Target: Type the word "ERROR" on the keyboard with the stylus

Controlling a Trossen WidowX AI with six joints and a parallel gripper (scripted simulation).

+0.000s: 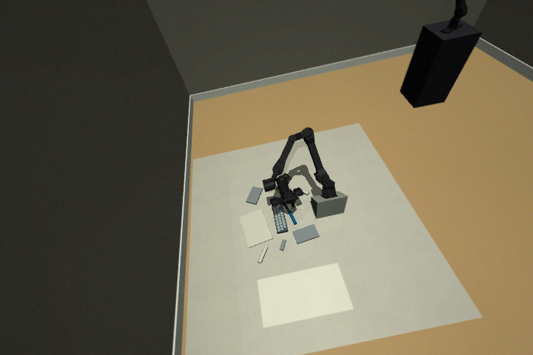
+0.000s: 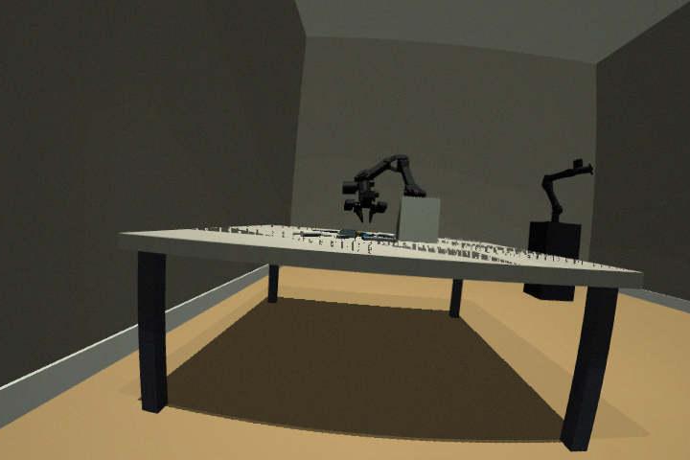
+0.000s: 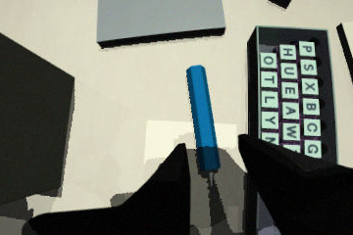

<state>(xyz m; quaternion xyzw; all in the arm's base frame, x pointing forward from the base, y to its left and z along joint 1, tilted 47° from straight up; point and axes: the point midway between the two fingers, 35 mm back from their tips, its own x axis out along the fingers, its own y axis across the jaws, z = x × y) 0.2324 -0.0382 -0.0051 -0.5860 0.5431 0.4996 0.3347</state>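
Now: gripper tip 6 cm above the blue stylus and 1 cm to the left of it. Also, from my gripper tip: grey block: 14 cm to the left, 6 cm below, 6 cm behind; then notepad: 22 cm ahead, 6 cm below, 5 cm to the left.
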